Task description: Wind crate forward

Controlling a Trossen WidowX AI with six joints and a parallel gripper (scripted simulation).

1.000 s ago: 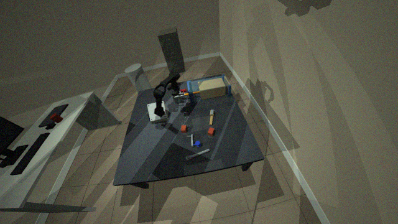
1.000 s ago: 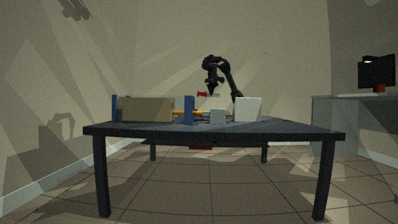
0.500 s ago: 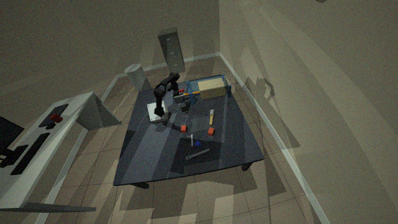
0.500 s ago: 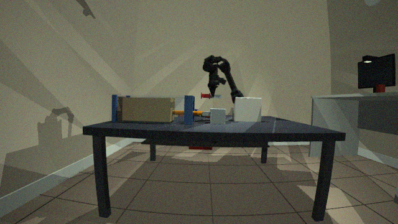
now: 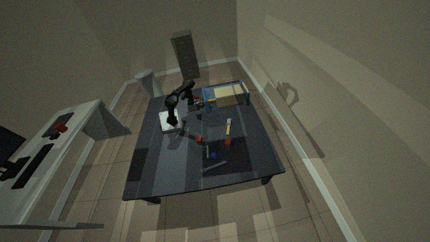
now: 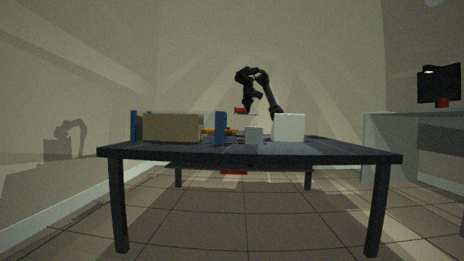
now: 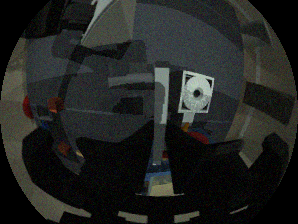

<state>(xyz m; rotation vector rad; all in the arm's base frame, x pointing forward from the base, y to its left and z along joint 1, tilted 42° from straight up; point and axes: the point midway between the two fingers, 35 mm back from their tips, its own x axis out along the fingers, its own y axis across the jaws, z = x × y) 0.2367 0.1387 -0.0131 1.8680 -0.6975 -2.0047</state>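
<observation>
Now: the red knob 60 mm ahead of my gripper tip, 30 mm to the left of it and 10 mm above it. The rest, counted from my gripper tip: crank arm: 20 mm ahead, 10 mm to the left; then grey winch: 130 mm below, 100 mm to the left, 30 mm behind; then blue frame: 140 mm ahead, 80 mm to the left, 60 mm below.
</observation>
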